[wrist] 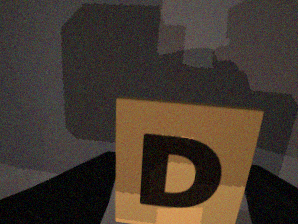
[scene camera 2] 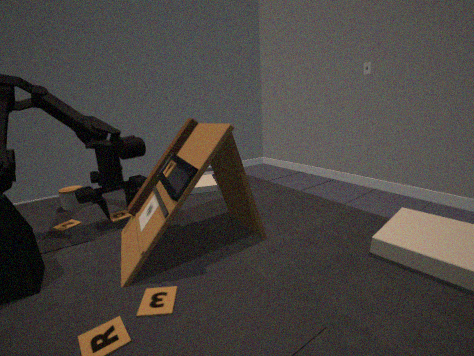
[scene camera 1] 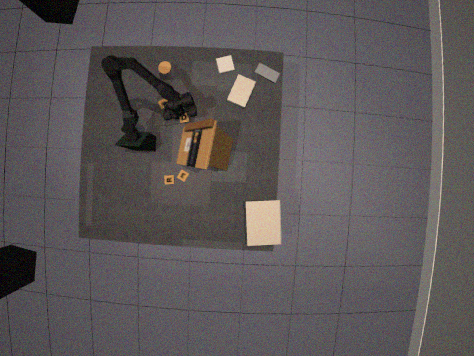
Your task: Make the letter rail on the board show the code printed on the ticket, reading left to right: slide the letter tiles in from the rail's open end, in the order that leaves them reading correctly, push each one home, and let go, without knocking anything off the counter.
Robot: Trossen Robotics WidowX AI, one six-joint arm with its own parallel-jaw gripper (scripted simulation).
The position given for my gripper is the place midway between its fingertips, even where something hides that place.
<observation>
I see my gripper [scene camera 2: 119,216].
My gripper also shows in the wrist view [wrist: 181,168].
</observation>
